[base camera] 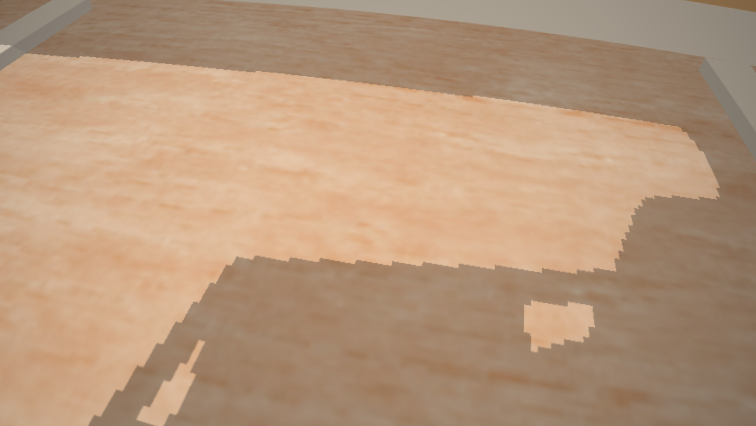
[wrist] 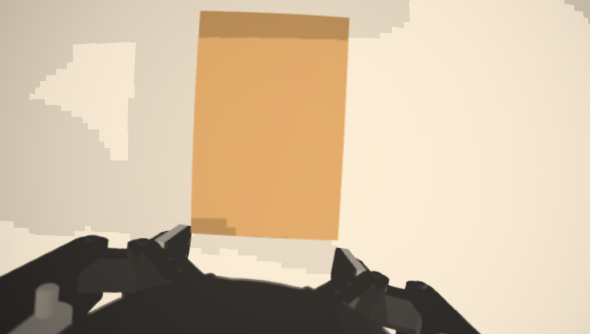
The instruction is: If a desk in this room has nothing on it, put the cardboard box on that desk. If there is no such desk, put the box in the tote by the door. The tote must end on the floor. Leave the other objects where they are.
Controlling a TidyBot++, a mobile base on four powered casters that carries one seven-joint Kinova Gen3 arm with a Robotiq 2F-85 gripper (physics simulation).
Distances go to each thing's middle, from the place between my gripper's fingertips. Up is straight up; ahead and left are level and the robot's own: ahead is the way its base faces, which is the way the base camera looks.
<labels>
Right now my hand is 70 mm to the left of the cardboard box (wrist: 270,97), 20 mm below it and 20 mm past it.
</labels>
